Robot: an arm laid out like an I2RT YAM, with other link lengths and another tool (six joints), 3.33 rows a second.
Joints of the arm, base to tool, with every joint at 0 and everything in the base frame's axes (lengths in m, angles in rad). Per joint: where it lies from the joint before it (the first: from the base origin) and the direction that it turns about. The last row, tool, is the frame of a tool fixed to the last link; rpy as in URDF.
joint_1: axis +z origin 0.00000 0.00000 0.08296
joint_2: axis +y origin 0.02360 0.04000 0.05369
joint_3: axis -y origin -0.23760 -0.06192 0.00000
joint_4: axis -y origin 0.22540 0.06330 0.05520
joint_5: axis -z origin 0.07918 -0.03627 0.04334
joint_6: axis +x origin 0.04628 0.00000 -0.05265
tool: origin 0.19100 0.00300 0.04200 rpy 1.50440 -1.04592 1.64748
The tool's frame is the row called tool.
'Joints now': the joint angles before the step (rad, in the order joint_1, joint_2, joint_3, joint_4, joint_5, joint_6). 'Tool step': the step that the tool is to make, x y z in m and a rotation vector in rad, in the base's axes. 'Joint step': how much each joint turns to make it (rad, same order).
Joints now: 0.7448, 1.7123, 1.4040, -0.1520, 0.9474, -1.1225
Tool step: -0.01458, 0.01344, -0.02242, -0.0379, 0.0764, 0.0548
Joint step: 0.0264, -0.0015, 0.0012, -0.0951, -0.0370, 0.0134
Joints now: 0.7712, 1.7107, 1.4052, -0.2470, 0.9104, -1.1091
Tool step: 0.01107, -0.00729, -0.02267, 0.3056, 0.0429, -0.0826
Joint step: -0.0592, 0.0241, -0.0027, -0.0539, -0.1236, 0.3395
